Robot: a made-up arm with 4 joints.
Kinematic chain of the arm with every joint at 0, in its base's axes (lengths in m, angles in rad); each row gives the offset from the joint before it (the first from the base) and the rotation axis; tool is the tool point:
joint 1: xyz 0 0 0.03 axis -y
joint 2: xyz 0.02 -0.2 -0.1 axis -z
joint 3: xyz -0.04 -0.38 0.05 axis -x
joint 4: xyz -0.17 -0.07 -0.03 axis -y
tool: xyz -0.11 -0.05 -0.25
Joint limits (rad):
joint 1: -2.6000..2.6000
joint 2: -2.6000..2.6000
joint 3: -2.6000..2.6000
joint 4: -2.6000..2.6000
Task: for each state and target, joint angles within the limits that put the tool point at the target. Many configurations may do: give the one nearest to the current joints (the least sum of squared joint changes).
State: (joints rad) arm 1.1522 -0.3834 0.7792 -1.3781
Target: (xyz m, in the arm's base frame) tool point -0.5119 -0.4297 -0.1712
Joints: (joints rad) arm 0.5438 0.3221 0.8789 -1.5661
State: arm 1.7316 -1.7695 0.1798 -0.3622
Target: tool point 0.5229 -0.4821 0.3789
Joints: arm 1.1265 -1.7178 -0.1017 -0.1459
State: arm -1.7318 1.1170 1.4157 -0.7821
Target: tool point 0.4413 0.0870 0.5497
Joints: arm -2.3672 1.4576 1.0859 -0.1849
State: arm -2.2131 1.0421 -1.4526 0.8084
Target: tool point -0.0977 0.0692 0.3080
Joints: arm -2.2248 1.4102 -1.2855 0.0992
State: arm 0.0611 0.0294 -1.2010 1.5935
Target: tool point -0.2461 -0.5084 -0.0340
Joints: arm -0.5843 0.7173 -1.1800 1.8235
